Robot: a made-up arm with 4 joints.
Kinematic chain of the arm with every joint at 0, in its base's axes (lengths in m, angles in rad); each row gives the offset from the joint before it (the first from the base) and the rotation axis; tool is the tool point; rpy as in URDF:
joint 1: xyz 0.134 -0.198 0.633 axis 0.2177 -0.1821 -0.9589
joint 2: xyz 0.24 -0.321 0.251 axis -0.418 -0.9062 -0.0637
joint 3: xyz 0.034 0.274 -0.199 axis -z
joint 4: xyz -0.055 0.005 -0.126 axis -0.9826 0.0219 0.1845
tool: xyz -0.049 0.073 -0.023 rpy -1.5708 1.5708 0
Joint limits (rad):
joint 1: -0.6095..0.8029
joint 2: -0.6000..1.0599
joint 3: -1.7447..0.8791
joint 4: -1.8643..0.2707
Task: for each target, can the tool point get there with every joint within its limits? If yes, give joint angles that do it. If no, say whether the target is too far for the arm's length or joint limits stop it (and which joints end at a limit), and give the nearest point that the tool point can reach.
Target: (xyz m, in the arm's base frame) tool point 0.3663 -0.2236 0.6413
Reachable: yes | joints 0.4296 -0.0624 0.6000 -1.0104
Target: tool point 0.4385 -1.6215 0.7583
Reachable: no: too far | nearest point 0.3061 -0.8176 0.6102 | short by 0.828 m
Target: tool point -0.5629 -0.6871 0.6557
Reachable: no: joint limits stop it (at a limit: joint 1, joint 2, joint 3) | nearest point 0.1012 -0.3132 0.6715 | short by 0.762 m
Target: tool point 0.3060 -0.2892 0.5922
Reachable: yes | joints 0.5150 0.0919 -0.2465 -0.8220
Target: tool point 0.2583 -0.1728 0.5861
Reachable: yes | joints -0.0514 -0.1003 -0.2783 -0.3800
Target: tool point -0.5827 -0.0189 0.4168
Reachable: no: joint limits stop it (at a limit: joint 1, joint 2, joint 4) | nearest point 0.0942 -0.0687 0.6771 | short by 0.727 m
